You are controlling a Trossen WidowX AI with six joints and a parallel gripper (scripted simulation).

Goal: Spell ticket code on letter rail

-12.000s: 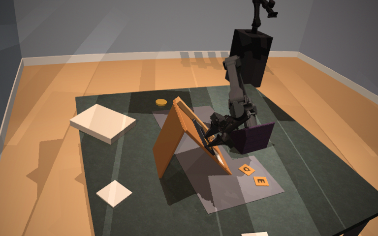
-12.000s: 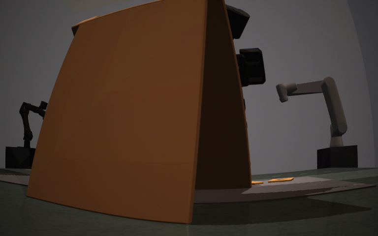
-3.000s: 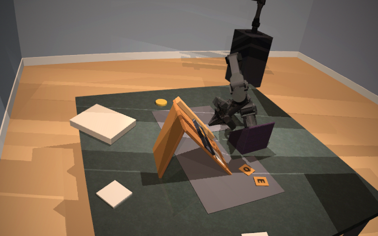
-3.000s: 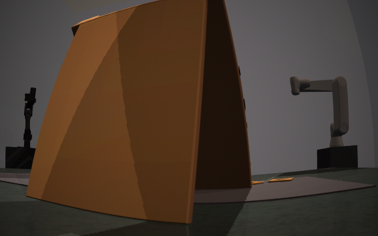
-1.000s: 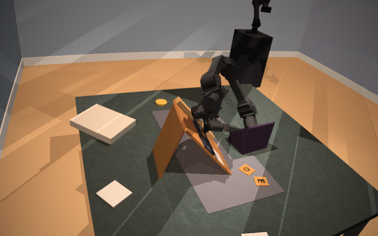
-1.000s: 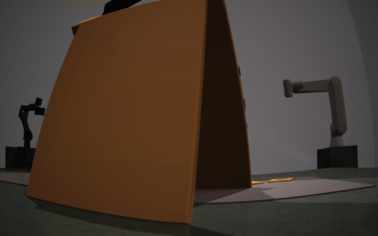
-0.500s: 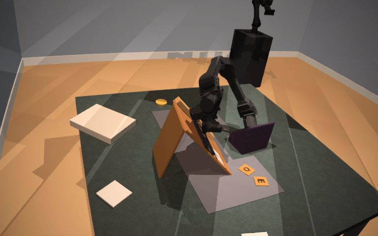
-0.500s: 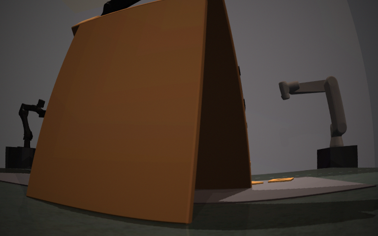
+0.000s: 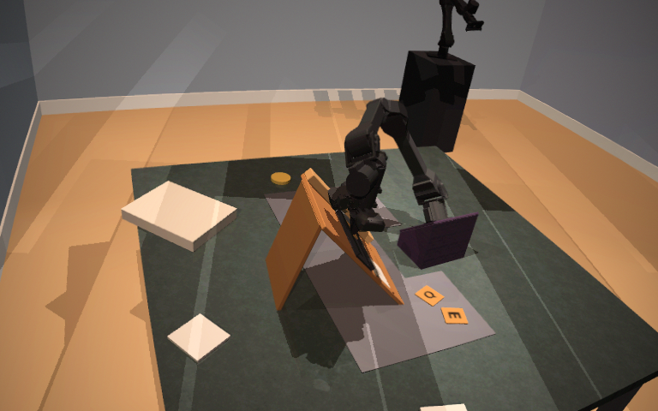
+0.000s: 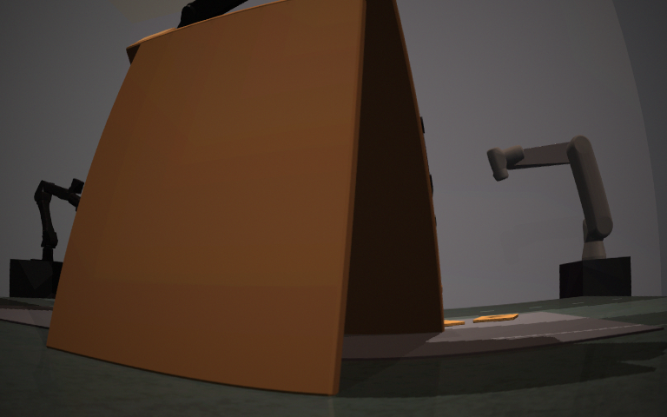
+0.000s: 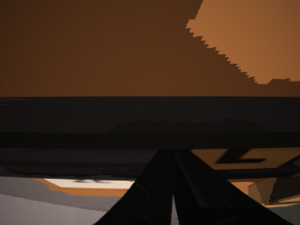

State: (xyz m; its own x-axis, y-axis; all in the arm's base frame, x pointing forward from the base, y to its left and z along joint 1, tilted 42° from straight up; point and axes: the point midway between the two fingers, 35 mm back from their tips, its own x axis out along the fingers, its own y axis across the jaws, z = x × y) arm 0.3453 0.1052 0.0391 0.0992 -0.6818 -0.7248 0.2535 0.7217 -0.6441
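Right now my gripper tip is 70 mm past the orange tile marked 2, 260 mm to the left of it and 150 mm above it. From my gripper tip the other things lie so: white ticket 50 mm behind, 70 mm to the left, 80 mm below; then cream box 340 mm ahead, 420 mm to the right, 140 mm below; then grey mat 140 mm behind, 70 mm to the right, 150 mm below.
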